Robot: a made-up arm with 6 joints. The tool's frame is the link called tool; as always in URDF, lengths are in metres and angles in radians. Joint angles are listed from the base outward. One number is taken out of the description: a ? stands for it. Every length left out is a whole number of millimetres.
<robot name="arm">
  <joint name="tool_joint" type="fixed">
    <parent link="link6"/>
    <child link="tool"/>
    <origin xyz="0 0 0" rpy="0 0 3.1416"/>
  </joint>
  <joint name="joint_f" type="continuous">
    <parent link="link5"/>
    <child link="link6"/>
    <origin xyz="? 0 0" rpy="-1.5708 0 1.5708"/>
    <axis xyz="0 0 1"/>
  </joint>
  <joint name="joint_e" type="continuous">
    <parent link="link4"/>
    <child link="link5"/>
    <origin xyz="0 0 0" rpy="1.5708 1.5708 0"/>
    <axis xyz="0 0 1"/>
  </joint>
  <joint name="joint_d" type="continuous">
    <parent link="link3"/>
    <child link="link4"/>
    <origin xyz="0 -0.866 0" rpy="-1.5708 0 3.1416"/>
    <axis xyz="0 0 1"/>
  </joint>
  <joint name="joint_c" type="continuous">
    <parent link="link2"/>
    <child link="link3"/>
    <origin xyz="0 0.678 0" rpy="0 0 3.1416"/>
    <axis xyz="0 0 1"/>
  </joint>
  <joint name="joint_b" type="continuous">
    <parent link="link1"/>
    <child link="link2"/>
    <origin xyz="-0.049 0 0" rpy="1.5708 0 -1.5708"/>
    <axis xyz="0 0 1"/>
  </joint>
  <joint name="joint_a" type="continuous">
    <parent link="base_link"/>
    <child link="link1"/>
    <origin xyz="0 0 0.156" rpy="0 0 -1.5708"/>
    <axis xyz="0 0 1"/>
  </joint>
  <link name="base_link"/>
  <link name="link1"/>
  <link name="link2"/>
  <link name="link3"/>
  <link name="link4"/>
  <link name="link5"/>
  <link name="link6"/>
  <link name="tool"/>
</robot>
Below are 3 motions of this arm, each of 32 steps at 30 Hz.
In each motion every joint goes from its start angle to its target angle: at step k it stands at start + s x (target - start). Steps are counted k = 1, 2, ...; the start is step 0. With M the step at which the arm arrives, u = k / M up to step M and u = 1 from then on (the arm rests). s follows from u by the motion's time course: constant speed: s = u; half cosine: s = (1 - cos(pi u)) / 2; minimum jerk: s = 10 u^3 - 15 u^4 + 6 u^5.
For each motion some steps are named. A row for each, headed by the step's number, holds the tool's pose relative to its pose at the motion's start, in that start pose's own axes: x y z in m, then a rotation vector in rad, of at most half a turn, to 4 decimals.
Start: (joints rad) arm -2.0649 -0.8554 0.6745 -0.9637 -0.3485 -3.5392
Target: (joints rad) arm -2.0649 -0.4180 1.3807 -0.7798 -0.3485 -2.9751
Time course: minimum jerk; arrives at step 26
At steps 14, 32:
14: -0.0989 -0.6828 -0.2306 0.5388 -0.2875 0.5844
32: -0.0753 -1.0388 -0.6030 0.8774 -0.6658 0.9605

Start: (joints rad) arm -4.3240 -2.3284 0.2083 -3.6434 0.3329 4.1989
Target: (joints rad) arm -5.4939 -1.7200 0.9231 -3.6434 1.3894 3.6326
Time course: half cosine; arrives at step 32
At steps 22, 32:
22: 1.0843 0.8760 -0.9559 -0.8388 0.4580 0.4910
32: 1.0756 1.0406 -1.4261 -1.0649 0.5221 0.6624

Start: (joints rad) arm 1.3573 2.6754 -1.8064 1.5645 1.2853 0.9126
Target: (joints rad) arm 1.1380 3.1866 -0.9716 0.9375 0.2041 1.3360
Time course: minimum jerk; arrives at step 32
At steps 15, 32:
15: -0.2440 -0.4751 -0.1965 -0.0847 -0.7371 0.5502
32: -0.0599 -1.1723 -0.4923 -0.0086 -1.5946 0.8782

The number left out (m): -0.085
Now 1 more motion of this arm.
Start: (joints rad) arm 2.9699 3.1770 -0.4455 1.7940 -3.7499 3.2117
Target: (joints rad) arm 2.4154 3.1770 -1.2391 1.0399 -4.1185 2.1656
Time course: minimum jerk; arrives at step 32
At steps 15, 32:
15: -0.0859 -0.2835 -0.0047 -0.3992 0.2194 -0.5849
32: -0.3814 -0.5484 0.0266 -1.1098 0.4987 -1.2076

